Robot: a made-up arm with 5 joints.
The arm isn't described. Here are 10 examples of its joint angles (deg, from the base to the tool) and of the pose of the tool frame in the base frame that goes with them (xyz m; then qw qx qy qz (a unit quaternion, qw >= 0)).
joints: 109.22 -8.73 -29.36 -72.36 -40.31
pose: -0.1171 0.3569 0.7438 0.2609 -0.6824 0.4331 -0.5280
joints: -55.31 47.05 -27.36 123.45 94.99
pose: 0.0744 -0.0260 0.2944 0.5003 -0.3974 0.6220 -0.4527
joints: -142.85 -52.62 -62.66 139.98 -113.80
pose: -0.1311 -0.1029 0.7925 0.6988 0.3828 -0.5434 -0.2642
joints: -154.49 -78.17 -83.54 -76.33 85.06
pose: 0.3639 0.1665 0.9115 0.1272 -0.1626 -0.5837 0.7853
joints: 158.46 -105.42 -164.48 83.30 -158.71
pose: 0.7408 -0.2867 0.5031 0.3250 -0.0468 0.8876 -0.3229
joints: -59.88 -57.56 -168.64 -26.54 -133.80
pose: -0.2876 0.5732 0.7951 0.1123 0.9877 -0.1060 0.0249
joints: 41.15 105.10 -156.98 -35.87 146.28
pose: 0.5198 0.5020 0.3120 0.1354 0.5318 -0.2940 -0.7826
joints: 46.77 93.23 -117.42 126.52 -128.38
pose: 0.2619 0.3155 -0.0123 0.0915 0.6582 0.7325 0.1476
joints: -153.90 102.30 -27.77 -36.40 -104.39
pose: -0.0202 -0.0073 0.0191 0.5611 0.3733 -0.6228 -0.3974
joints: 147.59 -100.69 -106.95 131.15 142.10
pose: 0.3226 -0.2042 0.8936 0.7435 0.5708 0.1711 -0.3036
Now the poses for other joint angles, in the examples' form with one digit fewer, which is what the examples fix.
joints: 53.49 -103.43 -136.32 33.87 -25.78
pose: -0.469 -0.605 0.640 0.586 -0.125 0.791 -0.121
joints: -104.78 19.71 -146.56 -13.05 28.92
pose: -0.072 -0.355 1.164 0.027 -0.540 -0.819 0.192
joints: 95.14 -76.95 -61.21 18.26 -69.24
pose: 0.006 -0.050 1.107 0.303 -0.407 0.575 -0.642
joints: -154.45 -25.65 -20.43 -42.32 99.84
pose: -0.295 -0.150 0.747 0.516 0.613 0.581 0.145
